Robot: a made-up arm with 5 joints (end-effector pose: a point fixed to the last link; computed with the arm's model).
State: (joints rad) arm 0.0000 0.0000 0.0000 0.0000 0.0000
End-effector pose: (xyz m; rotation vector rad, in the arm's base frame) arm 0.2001 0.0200 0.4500 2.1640 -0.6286 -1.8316
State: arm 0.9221 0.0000 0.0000 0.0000 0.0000
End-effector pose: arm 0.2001 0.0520 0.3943 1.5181 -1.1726 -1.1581
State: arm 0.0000 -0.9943 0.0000 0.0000 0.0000
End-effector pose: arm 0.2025 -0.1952 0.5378 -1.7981 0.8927 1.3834
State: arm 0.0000 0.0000 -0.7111 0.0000 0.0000
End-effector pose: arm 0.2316 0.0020 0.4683 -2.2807 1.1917 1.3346
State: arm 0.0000 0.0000 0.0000 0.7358 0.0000
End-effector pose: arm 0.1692 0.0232 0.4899 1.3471 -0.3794 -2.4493
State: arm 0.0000 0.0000 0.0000 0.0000 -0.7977
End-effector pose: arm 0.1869 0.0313 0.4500 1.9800 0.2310 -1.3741
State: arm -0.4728 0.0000 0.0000 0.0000 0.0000
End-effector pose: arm 0.2001 -0.0117 0.4616 -2.2642 0.1887 1.9977
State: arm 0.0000 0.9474 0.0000 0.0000 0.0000
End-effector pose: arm 0.0394 0.1003 0.3190 1.4730 -0.1029 -1.3684
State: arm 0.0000 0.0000 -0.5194 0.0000 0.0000
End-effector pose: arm 0.2250 0.0086 0.4621 -2.3643 1.0922 1.5447
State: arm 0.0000 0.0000 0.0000 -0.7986 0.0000
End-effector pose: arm 0.2539 0.0142 0.4422 2.7866 -0.8230 -0.8562
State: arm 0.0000 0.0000 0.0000 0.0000 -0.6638
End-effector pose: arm 0.1897 0.0302 0.4500 2.0265 0.0998 -1.4575
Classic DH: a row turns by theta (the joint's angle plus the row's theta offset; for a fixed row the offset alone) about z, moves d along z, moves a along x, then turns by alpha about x. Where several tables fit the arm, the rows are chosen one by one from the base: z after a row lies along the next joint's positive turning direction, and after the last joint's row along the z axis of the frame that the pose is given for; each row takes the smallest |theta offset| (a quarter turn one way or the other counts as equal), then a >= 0, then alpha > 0; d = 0 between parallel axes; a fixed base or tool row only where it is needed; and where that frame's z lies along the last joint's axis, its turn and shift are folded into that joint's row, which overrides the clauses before.
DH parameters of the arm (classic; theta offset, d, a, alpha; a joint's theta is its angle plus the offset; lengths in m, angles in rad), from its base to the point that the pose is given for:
base (fixed): -1.5708 0.39 0.02 1.5708
joint 1: 0.3816 0.0046 0.104 -1.0525
joint 2: 0.6645 -0.3517 0.0743 -0.5423
joint 3: 0.8024 0.4114 0.0539 -0.8776
joint 4: 0.1841 0.0197 -0.0551 -1.5749
joint 5: 1.5583 0.0638 -0.0119 -1.3823
tool (fixed): -1.1011 -0.0193 0 0

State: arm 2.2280 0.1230 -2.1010 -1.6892 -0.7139
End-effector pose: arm 0.1598 0.1603 0.3413 0.0285 -0.0781 2.6332
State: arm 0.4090 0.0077 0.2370 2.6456 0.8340
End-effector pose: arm 0.2435 0.0801 0.5411 -1.5358 -0.9093 -1.6461
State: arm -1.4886 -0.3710 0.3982 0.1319 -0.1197
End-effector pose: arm 0.1958 -0.1284 0.3754 -1.4902 -1.0882 1.4799
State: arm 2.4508 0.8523 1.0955 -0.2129 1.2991
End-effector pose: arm 0.0481 -0.1063 0.3774 -0.7403 -1.5570 0.2987
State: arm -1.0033 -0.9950 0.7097 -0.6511 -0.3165
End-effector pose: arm 0.2156 -0.2075 0.3366 -1.8780 -0.0766 0.9890
